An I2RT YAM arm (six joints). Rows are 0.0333 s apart.
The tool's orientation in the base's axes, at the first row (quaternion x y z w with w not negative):
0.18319, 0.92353, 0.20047, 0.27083
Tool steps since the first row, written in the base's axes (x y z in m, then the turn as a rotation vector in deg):
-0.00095, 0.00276, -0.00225, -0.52, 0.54, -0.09
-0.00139, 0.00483, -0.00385, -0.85, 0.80, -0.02
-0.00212, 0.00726, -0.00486, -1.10, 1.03, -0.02
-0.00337, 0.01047, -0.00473, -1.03, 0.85, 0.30
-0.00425, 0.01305, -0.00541, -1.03, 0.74, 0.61
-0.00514, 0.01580, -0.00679, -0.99, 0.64, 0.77
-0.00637, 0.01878, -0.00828, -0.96, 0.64, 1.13
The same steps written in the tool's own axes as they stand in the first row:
0.00294, 0.00108, 0.00194, 0.69, 0.30, -0.08
0.00489, 0.00199, 0.00349, 1.03, 0.48, -0.26
0.00699, 0.00342, 0.00451, 1.33, 0.62, -0.34
0.00935, 0.00593, 0.00456, 1.06, 0.63, -0.59
0.01148, 0.00761, 0.00528, 0.88, 0.68, -0.86
0.01400, 0.00910, 0.00658, 0.74, 0.68, -0.99
0.01694, 0.01066, 0.00784, 0.56, 0.86, -1.25

